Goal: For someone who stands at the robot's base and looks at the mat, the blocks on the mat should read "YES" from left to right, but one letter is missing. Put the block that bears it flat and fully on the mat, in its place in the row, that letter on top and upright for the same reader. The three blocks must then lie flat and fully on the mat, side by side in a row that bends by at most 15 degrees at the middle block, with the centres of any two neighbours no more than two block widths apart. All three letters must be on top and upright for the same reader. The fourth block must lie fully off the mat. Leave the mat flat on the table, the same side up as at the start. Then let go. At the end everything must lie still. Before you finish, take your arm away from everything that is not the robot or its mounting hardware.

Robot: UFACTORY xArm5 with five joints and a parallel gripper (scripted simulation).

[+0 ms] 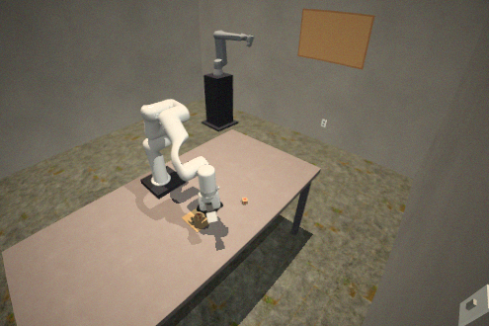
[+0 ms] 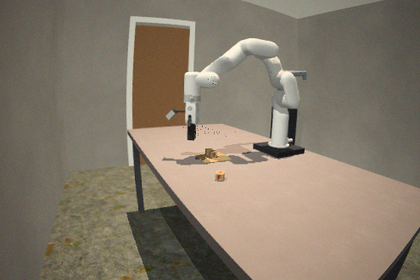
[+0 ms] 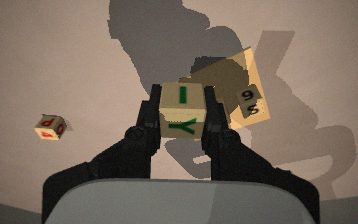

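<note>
Now: hand 11 cm past the red E block and 10 cm above it. Round my hand: dark S block (11 cm behind, 10 cm below, 5 cm to the right); tan letter block (1 cm below); tan mat (12 cm below, 11 cm behind).
</note>
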